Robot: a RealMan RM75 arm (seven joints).
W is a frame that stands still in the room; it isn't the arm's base.
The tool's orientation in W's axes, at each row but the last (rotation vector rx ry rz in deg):
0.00, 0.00, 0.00
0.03, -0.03, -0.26
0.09, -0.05, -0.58
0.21, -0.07, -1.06
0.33, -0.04, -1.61
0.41, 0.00, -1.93
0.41, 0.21, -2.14
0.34, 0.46, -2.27
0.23, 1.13, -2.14
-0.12, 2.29, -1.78
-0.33, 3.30, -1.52
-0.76, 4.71, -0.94
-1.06, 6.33, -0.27
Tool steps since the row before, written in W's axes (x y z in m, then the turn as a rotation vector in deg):
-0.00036, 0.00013, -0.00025, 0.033, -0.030, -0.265
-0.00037, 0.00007, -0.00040, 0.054, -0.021, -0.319
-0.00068, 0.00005, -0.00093, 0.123, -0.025, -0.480
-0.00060, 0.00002, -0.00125, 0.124, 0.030, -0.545
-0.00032, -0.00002, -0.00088, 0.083, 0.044, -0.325
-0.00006, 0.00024, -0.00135, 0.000, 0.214, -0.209
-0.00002, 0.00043, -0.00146, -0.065, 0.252, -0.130
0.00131, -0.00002, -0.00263, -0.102, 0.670, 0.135
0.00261, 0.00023, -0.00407, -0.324, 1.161, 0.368
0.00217, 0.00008, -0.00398, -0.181, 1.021, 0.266
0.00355, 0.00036, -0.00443, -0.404, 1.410, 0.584
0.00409, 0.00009, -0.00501, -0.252, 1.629, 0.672
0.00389, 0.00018, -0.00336, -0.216, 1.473, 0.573
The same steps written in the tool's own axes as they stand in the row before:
-0.00036, 0.00013, -0.00025, 0.033, -0.030, -0.265
-0.00037, 0.00007, -0.00040, 0.054, -0.021, -0.319
-0.00068, 0.00004, -0.00093, 0.123, -0.025, -0.480
-0.00060, 0.00000, -0.00125, 0.123, 0.030, -0.545
-0.00032, -0.00003, -0.00088, 0.082, 0.044, -0.325
-0.00007, 0.00023, -0.00135, -0.007, 0.212, -0.211
-0.00003, 0.00042, -0.00146, -0.074, 0.248, -0.132
0.00133, 0.00002, -0.00262, -0.130, 0.666, 0.130
0.00268, 0.00031, -0.00402, -0.374, 1.149, 0.356
0.00232, 0.00016, -0.00389, -0.223, 1.014, 0.260
0.00379, 0.00048, -0.00422, -0.474, 1.395, 0.567
0.00448, 0.00022, -0.00466, -0.334, 1.615, 0.669
0.00424, 0.00026, -0.00291, -0.286, 1.461, 0.572

